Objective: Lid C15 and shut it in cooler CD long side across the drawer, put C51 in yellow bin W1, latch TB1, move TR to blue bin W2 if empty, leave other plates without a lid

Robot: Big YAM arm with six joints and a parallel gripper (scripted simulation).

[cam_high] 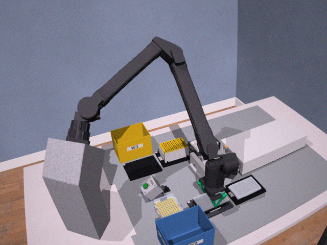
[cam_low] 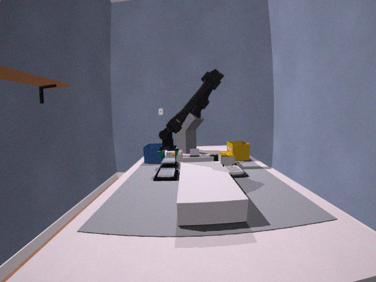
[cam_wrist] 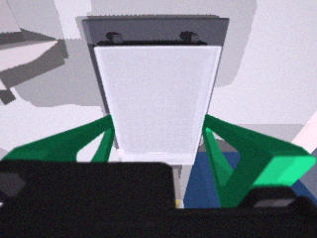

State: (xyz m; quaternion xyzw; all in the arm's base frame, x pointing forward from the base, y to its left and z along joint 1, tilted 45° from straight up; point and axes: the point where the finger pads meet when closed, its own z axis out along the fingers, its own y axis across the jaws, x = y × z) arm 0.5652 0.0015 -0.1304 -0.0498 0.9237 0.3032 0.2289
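Now: hand 30 mm above the black plate. Also, from my hand: blue bin W2 (160 mm to the right, 140 mm behind, 10 mm below); then tip box TB1 (180 mm behind, 20 mm to the right); then clear plate lid (right at my hand).
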